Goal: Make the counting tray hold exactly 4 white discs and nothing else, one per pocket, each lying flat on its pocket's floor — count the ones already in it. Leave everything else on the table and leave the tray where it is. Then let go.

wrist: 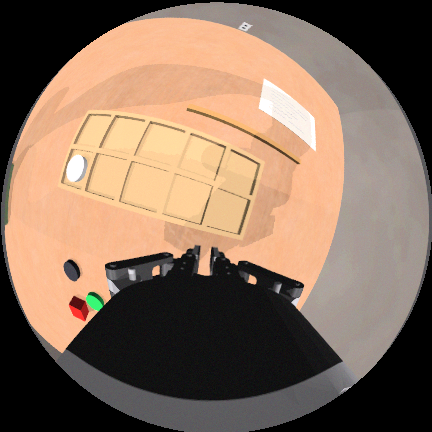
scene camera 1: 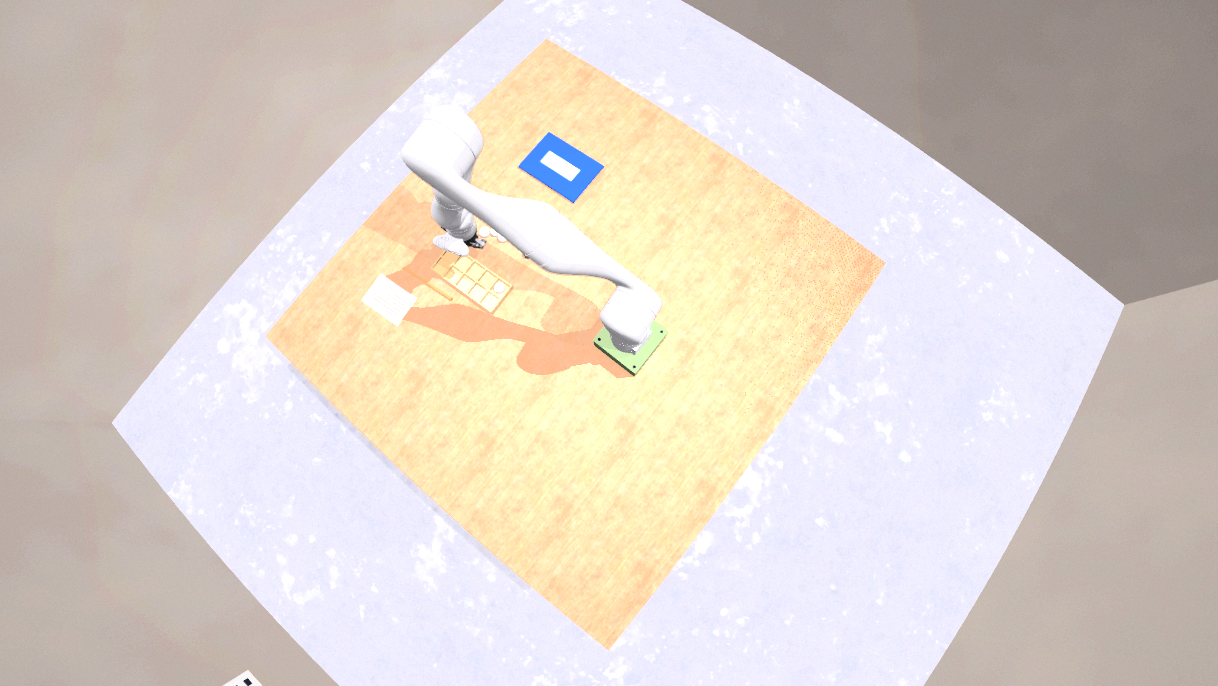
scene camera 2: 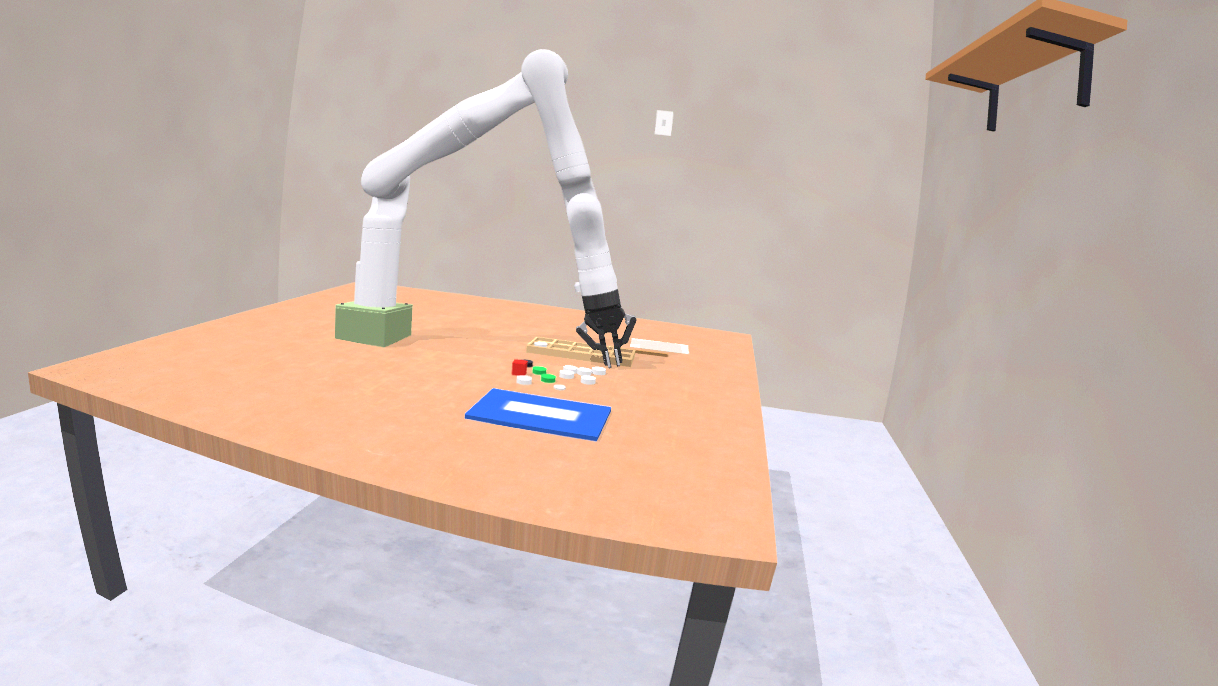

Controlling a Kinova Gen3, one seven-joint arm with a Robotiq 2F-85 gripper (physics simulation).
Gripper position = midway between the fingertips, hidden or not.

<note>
On the table rests a thin wooden stick (wrist: pixel 197 109). Further things: my gripper (scene camera 2: pixel 614 366) and a wooden counting tray (scene camera 1: pixel 469 276).
The wooden counting tray shows as well in the wrist view (wrist: pixel 152 166) and in scene camera 2 (scene camera 2: pixel 558 348). My gripper also shows in the wrist view (wrist: pixel 204 253).
</note>
